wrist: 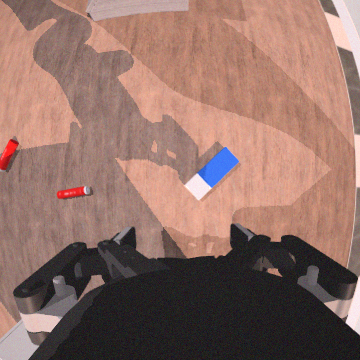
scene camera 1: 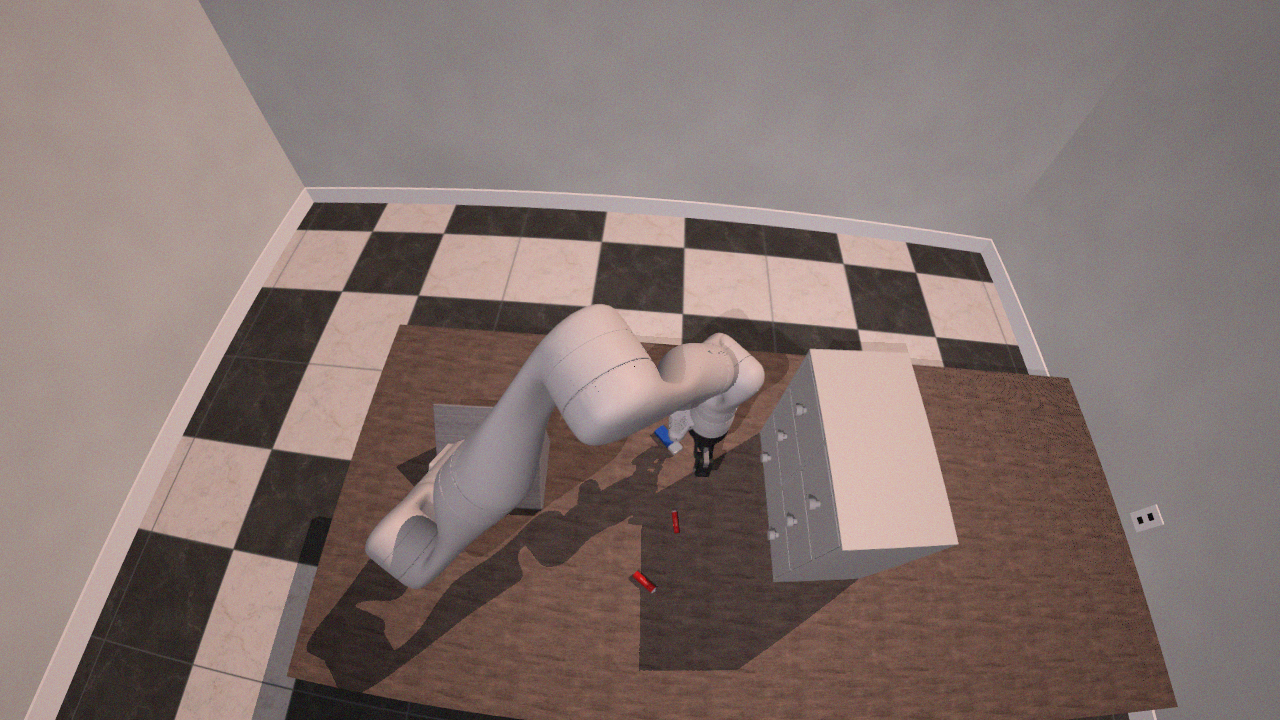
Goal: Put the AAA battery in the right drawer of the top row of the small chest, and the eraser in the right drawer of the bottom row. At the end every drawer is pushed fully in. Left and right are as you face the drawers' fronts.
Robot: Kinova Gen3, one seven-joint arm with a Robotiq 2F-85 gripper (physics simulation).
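Frame: origin at the arm's base, x ahead, y left, z up, level; centimetres.
Where they show: gripper, fingertip midpoint: (wrist: 182, 236) (scene camera 1: 698, 449).
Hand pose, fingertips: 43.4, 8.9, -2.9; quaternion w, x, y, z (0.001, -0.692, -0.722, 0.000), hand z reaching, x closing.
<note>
After its pixels a point has its place, as x, y, z.
The eraser (scene camera 1: 664, 437) @[36.7, 12.4, -7.0] (wrist: 218, 168) @[37.1, 13.0, -7.1], blue with a white end, lies flat on the table. Two red batteries lie on the table: a slimmer one (scene camera 1: 675, 521) @[40.2, -4.9, -7.4] (wrist: 73, 192) @[40.2, -4.4, -7.4], apparently the AAA, and a thicker one (scene camera 1: 644, 581) @[35.2, -16.9, -7.0] (wrist: 8, 154) @[35.2, -16.1, -7.4]. My gripper (scene camera 1: 702, 471) @[43.4, 8.9, -2.9] (wrist: 182, 236) @[43.4, 8.9, -2.9] is open and empty above the table, between the eraser and the chest; the eraser lies ahead of the fingertips in the wrist view. The small chest (scene camera 1: 881, 447) @[67.3, 0.2, 25.0] has drawers in three rows and two columns, and all look shut. The top right drawer's knob (scene camera 1: 813, 503) @[58.0, -7.4, 19.9] and the bottom right drawer's knob (scene camera 1: 772, 534) @[57.9, -7.3, -1.9] show.
A grey block (scene camera 1: 460, 419) @[-1.8, 6.0, 5.9] (wrist: 140, 7) @[13.5, 2.5, -7.3] stands near the arm's base at the table's left part. The arm (scene camera 1: 501, 447) @[18.6, -12.1, 44.0] spans above the table from the left. The chest stands right of the gripper, its fronts facing the batteries' side. The table (scene camera 1: 1029, 537) @[119.9, -4.4, -8.4] extends behind the chest.
</note>
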